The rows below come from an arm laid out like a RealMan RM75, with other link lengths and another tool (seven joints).
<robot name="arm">
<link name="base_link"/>
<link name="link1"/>
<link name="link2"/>
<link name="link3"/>
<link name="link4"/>
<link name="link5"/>
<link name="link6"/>
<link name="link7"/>
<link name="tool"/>
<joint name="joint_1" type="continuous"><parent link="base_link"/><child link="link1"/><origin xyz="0 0 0.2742" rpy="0 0 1.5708"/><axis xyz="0 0 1"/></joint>
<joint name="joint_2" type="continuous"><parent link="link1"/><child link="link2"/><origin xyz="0 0 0" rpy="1.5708 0 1.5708"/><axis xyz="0 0 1"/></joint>
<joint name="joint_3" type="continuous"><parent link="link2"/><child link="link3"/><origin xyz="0 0.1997 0" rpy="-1.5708 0 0"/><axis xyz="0 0 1"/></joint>
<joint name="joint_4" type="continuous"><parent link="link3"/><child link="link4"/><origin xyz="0 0 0" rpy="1.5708 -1.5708 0"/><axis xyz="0 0 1"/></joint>
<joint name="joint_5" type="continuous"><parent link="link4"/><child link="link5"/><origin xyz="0.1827 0 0" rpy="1.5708 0 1.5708"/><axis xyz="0 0 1"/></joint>
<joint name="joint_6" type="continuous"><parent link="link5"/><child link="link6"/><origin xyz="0 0 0" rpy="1.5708 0 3.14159"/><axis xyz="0 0 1"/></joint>
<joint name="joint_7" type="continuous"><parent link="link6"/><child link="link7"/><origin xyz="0 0.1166 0" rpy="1.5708 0 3.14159"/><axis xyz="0 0 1"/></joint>
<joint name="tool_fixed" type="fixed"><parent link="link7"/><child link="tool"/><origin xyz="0.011 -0.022 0.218" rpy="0 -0.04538 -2.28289"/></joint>
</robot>
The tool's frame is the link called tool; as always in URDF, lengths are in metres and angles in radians. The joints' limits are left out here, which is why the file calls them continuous.
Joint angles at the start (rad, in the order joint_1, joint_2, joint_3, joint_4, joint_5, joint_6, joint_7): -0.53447 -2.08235 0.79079 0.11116 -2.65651 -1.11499 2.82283
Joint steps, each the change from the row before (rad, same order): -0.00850 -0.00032 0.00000 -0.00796 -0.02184 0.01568 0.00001; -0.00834 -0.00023 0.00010 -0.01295 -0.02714 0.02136 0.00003; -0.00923 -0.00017 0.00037 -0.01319 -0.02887 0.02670 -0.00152; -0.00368 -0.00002 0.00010 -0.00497 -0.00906 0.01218 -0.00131; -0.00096 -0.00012 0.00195 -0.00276 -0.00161 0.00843 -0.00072; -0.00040 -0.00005 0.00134 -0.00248 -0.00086 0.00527 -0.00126; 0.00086 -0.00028 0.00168 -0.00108 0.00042 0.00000 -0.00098; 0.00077 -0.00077 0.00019 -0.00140 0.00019 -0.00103 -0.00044
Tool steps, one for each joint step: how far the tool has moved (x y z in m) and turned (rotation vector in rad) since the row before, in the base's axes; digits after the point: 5 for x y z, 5 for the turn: -0.00570 0.00138 -0.00007 0.00254 -0.01587 0.01902; -0.00955 0.00063 -0.00170 -0.00026 -0.02107 0.02929; -0.01090 0.00057 -0.00279 -0.00273 -0.02400 0.03348; -0.00429 0.00027 -0.00196 -0.00360 -0.00904 0.01330; -0.00243 0.00005 -0.00273 -0.00690 -0.00258 0.00739; -0.00178 -0.00013 -0.00203 -0.00497 -0.00256 0.00511; -0.00031 -0.00031 -0.00104 -0.00237 -0.00065 0.00045; -0.00032 -0.00045 -0.00080 -0.00103 -0.00138 0.00059
